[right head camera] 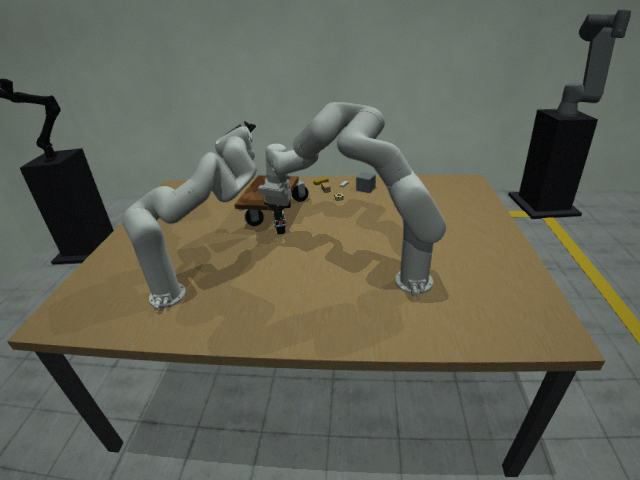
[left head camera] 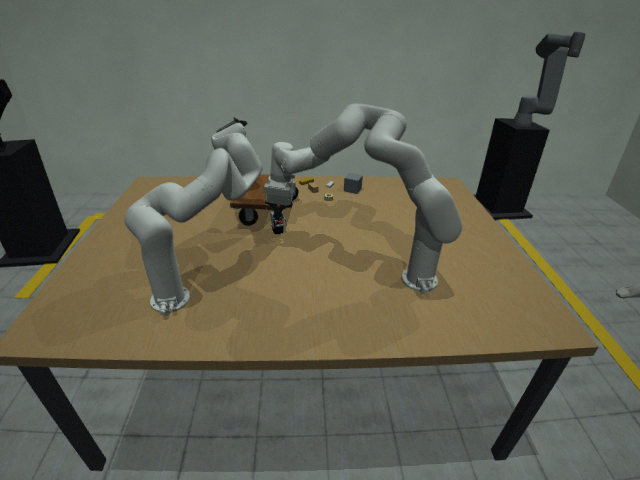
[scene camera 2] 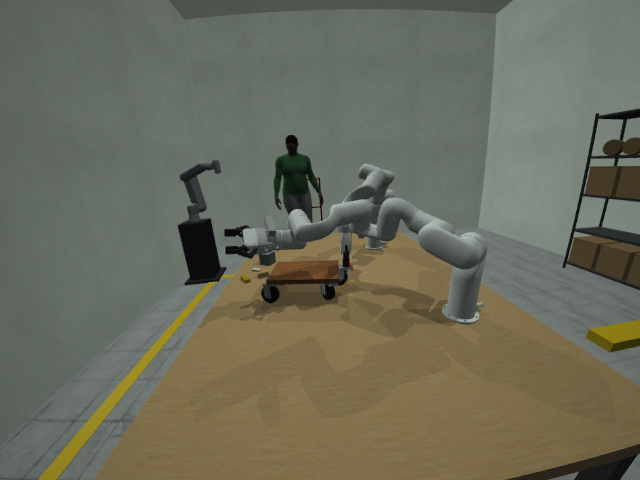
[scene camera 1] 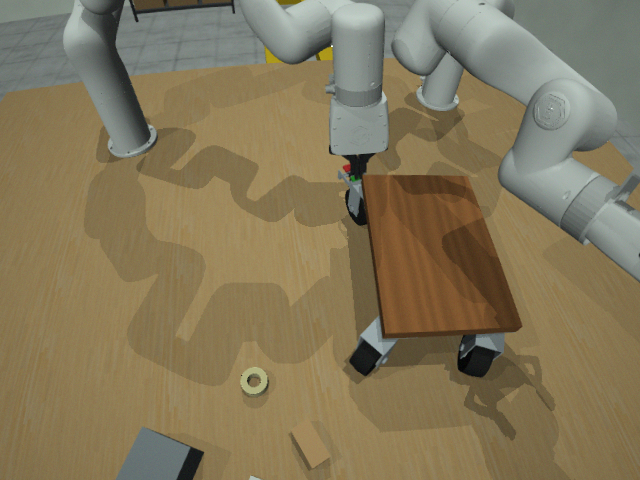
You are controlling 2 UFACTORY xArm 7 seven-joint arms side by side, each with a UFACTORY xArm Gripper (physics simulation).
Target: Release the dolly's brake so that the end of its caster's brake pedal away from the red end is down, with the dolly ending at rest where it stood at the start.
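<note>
The dolly has a brown deck and stands on its casters. At its near corner in the head views is the braked caster. Its pedal shows a red end pointing outward and a green part nearer the deck. My right gripper points down with its fingers together, at the green part; contact and the pedal's exact tilt are hard to tell. My left gripper is open and empty, raised beyond the dolly.
A tape roll, a tan block, a yellow piece, a white piece and a grey box lie near the dolly. My left forearm reaches over beside the deck.
</note>
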